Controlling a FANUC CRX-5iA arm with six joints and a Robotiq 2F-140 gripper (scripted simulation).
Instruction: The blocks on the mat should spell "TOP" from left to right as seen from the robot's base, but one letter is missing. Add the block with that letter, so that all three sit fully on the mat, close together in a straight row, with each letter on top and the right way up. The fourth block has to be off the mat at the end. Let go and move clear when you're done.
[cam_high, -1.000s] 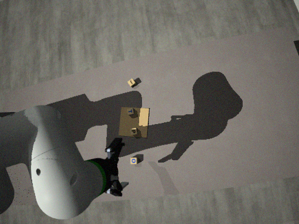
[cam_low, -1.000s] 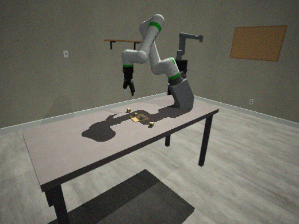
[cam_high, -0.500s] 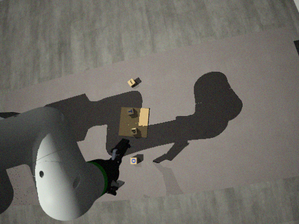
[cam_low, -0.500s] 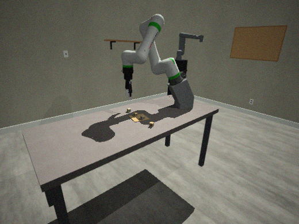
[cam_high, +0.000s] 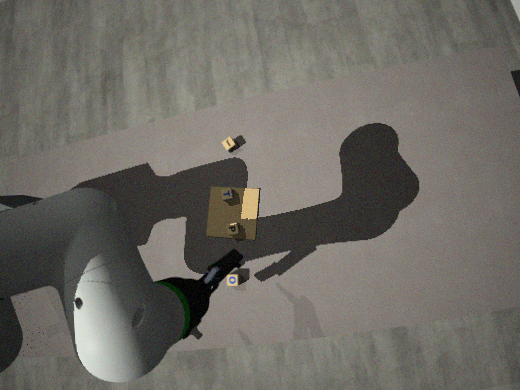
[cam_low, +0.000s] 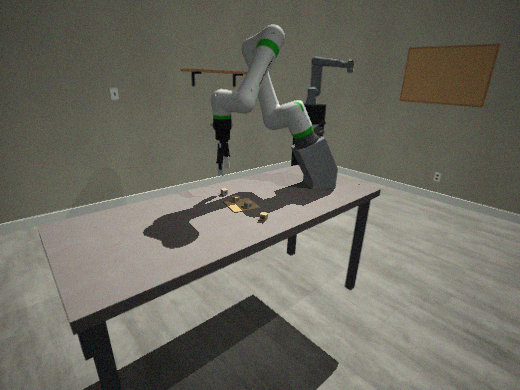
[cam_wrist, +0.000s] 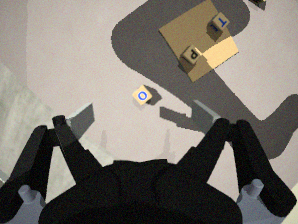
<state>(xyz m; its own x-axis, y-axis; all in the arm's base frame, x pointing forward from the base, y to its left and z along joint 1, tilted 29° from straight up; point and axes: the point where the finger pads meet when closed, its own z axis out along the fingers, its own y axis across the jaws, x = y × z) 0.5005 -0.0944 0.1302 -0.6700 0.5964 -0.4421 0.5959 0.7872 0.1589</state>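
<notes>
The O block is 130 mm below my hand. From my hand the other things lie so: P block: 130 mm to the left, 120 mm below, 10 mm ahead; mat: 180 mm to the left, 140 mm below.
</notes>
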